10 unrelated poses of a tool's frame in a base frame.
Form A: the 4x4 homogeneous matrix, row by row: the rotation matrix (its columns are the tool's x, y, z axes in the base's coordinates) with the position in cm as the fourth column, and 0 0 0 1 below. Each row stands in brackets.
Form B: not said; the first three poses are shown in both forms.
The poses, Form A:
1: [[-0.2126, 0.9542, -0.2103, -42.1], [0.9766, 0.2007, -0.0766, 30.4], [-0.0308, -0.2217, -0.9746, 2.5], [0, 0, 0, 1]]
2: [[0.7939, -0.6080, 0.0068, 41.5], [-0.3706, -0.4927, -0.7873, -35.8], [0.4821, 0.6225, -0.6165, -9.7], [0, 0, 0, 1]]
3: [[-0.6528, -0.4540, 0.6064, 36.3], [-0.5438, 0.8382, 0.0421, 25.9], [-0.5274, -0.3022, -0.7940, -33.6], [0, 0, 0, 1]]
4: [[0.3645, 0.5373, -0.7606, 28.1], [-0.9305, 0.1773, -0.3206, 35.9], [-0.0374, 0.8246, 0.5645, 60.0], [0, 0, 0, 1]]
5: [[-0.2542, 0.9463, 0.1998, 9.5], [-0.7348, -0.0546, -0.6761, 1.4], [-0.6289, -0.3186, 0.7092, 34.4], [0, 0, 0, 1]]
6: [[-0.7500, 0.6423, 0.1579, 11.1], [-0.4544, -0.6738, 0.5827, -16.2], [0.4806, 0.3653, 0.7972, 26.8], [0, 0, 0, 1]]
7: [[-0.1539, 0.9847, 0.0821, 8.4], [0.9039, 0.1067, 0.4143, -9.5], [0.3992, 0.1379, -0.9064, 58.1], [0, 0, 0, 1]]
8: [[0.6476, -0.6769, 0.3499, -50.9], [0.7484, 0.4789, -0.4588, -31.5], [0.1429, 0.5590, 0.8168, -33.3], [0, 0, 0, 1]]
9: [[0.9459, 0.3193, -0.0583, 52.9], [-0.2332, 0.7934, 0.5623, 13.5], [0.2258, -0.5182, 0.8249, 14.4], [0, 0, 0, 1]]
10: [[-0.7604, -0.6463, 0.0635, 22.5], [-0.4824, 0.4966, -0.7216, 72.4], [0.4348, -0.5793, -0.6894, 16.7], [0, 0, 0, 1]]
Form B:
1: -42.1, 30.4, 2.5, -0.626, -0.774, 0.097, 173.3
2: 41.5, -35.8, -9.7, 0.936, -0.315, 0.158, 131.1
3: 36.3, 25.9, -33.6, -0.290, 0.954, -0.076, 143.5
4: 28.1, 35.9, 60.0, 0.573, -0.362, -0.735, 87.0
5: 9.5, 1.4, 34.4, 0.187, 0.434, -0.881, 107.4
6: 11.1, -16.2, 26.8, -0.187, -0.277, -0.942, 144.4
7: 8.4, -9.5, 58.1, -0.645, -0.740, -0.189, 167.6
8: -50.9, -31.5, -33.3, 0.577, 0.117, 0.808, 61.9
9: 52.9, 13.5, 14.4, -0.867, -0.228, -0.443, 38.5
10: 22.5, 72.4, 16.7, 0.331, -0.863, 0.381, 167.6
